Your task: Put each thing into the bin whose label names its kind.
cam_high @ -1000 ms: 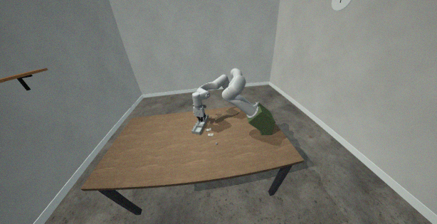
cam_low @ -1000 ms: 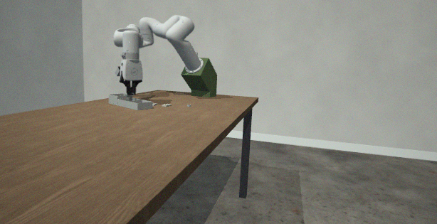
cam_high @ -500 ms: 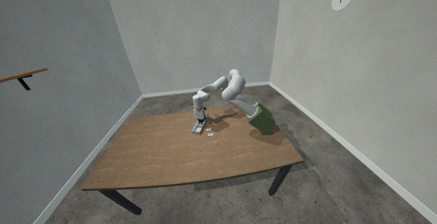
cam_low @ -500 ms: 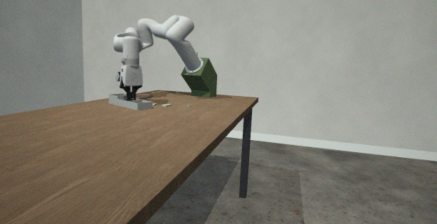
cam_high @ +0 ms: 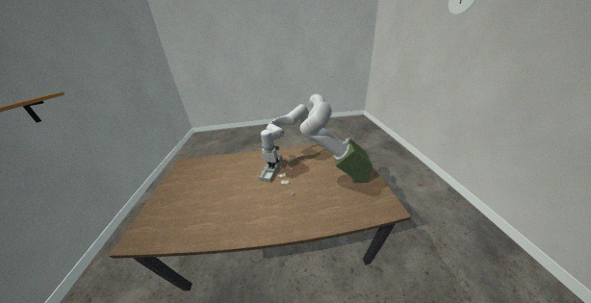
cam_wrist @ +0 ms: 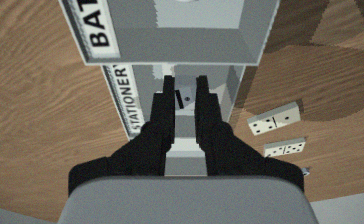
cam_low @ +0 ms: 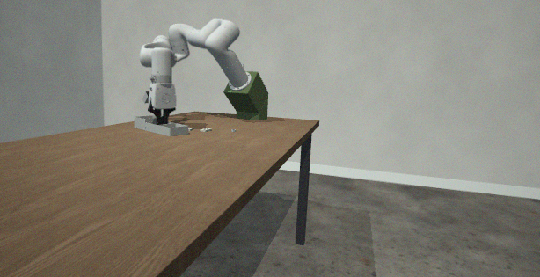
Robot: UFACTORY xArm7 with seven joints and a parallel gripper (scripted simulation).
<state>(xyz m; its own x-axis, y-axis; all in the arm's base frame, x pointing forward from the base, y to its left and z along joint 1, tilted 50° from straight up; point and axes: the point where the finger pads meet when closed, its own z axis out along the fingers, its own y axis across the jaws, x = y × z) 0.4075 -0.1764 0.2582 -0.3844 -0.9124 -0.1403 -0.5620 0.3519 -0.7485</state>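
My gripper is now 6 cm past the white ring-shaped part, 28 cm to the right of it and 3 cm above it. From my hand the other things lie so: white domino: 5 cm behind, 10 cm to the left, 3 cm below; cream domino: 5 cm behind, 17 cm to the left, 3 cm below; black cylindrical battery: 5 cm behind, 7 cm to the right, 2 cm below.
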